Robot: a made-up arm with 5 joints.
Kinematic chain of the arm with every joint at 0, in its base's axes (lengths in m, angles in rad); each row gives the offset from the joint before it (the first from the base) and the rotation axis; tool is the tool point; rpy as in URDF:
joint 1: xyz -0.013 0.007 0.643 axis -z
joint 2: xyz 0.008 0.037 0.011 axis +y
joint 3: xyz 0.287 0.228 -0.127 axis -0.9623 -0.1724 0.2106
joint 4: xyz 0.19 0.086 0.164 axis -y
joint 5: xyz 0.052 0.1 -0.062 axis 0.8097 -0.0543 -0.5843
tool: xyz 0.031 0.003 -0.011 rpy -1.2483 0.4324 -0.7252
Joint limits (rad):
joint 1: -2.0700..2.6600
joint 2: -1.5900..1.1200
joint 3: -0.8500..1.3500
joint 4: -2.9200..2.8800
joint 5: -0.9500..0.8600
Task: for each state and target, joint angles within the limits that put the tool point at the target. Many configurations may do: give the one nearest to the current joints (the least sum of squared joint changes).
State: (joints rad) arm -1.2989 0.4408 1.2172 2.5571 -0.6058
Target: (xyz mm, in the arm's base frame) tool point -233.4 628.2 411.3
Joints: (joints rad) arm -0.7588 0.5598 0.7912 2.8800 -0.5082
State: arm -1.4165 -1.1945 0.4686 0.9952 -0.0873
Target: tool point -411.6 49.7 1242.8
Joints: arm -1.4886 -1.3474 -0.1801 1.4338 -0.0203
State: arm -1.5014 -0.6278 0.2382 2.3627 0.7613
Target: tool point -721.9 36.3 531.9
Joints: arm -2.0629 0.1428 0.8527 2.6053 0.7485
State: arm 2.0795 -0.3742 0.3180 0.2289 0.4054
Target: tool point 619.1 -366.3 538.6
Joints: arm 1.2752 0.0241 0.4138 -0.0287 0.4139
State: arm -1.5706 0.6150 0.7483 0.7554 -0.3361
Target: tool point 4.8 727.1 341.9
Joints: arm -0.6755 0.4727 0.5589 0.7116 -0.3340
